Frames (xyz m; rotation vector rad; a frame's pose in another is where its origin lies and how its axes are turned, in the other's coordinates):
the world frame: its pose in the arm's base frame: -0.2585 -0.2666 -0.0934 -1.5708 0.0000 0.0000
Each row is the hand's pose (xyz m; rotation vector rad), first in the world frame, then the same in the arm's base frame.
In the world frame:
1: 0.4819 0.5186 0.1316 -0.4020 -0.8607 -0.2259
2: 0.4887 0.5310 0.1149 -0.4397 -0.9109 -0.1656
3: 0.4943 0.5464 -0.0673 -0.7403 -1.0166 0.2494
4: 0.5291 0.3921 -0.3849 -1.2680 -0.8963 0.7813
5: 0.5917 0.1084 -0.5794 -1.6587 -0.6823 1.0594
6: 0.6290 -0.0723 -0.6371 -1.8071 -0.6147 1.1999
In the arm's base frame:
1: 0.2234 -0.1350 -0.6120 -1.8502 -0.8973 0.5242
2: 0.2302 -0.1517 -0.6244 -1.8768 -0.8934 0.6185
3: 0.2358 -0.3339 -0.6398 -2.1287 -0.6643 1.0961
4: 0.2706 -0.6515 -0.4855 -2.5703 -0.1080 1.5754
5: 0.3332 -0.8460 -0.2018 2.4508 -0.3212 -1.4836
6: 0.3705 -0.9037 -0.0211 2.2688 -0.4613 -1.4304

